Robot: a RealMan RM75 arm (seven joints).
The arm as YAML. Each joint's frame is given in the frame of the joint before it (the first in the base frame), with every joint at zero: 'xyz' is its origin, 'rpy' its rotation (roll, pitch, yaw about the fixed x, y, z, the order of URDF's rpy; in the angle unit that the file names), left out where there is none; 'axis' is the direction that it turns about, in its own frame. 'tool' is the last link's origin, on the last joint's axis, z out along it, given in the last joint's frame.
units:
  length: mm
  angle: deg
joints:
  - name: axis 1
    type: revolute
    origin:
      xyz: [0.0, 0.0, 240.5]
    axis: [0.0, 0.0, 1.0]
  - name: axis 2
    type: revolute
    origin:
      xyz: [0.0, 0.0, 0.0]
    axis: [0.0, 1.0, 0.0]
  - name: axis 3
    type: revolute
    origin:
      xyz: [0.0, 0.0, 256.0]
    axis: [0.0, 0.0, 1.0]
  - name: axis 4
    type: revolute
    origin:
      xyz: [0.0, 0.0, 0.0]
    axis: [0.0, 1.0, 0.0]
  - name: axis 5
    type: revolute
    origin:
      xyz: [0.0, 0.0, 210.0]
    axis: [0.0, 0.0, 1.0]
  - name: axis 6
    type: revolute
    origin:
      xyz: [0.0, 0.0, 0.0]
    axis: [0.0, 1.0, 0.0]
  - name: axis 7
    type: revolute
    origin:
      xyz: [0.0, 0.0, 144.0]
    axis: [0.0, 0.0, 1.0]
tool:
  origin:
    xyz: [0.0, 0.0, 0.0]
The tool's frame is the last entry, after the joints.
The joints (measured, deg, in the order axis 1, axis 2, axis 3, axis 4, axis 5, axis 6, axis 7), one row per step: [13.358, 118.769, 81.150, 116.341, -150.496, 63.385, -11.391]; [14.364, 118.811, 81.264, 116.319, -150.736, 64.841, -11.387]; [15.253, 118.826, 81.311, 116.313, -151.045, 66.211, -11.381]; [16.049, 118.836, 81.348, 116.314, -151.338, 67.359, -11.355]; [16.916, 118.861, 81.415, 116.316, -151.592, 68.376, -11.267]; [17.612, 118.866, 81.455, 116.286, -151.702, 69.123, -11.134]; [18.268, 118.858, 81.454, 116.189, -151.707, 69.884, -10.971]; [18.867, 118.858, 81.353, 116.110, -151.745, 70.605, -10.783]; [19.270, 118.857, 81.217, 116.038, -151.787, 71.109, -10.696]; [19.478, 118.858, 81.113, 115.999, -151.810, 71.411, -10.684]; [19.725, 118.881, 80.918, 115.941, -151.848, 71.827, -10.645]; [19.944, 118.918, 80.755, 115.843, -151.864, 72.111, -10.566]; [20.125, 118.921, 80.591, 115.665, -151.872, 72.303, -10.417]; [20.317, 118.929, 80.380, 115.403, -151.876, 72.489, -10.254]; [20.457, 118.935, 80.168, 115.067, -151.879, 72.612, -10.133]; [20.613, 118.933, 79.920, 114.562, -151.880, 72.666, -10.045]
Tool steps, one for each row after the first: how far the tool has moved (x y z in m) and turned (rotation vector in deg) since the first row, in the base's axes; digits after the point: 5 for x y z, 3 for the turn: [-0.00224, 0.00018, -0.00107, -0.752, -0.884, 0.159]; [-0.00396, 0.00018, -0.00207, -1.429, -1.817, 0.276]; [-0.00564, 0.00026, -0.00280, -1.958, -2.617, 0.406]; [-0.00800, 0.00059, -0.00331, -2.388, -3.260, 0.616]; [-0.01001, 0.00083, -0.00384, -2.763, -3.659, 0.764]; [-0.01166, 0.00086, -0.00479, -3.274, -4.017, 0.817]; [-0.01329, 0.00060, -0.00603, -3.806, -4.381, 0.875]; [-0.01434, 0.00028, -0.00717, -4.226, -4.704, 0.949]; [-0.01485, -0.00003, -0.00794, -4.498, -4.928, 1.005]; [-0.01545, -0.00065, -0.00926, -4.917, -5.223, 1.049]; [-0.01602, -0.00105, -0.01050, -5.261, -5.392, 1.057]; [-0.01614, -0.00123, -0.01175, -5.573, -5.513, 0.955]; [-0.01608, -0.00141, -0.01341, -5.958, -5.655, 0.808]; [-0.01556, -0.00146, -0.01518, -6.339, -5.811, 0.610]; [-0.01459, -0.00126, -0.01741, -6.775, -6.019, 0.362]
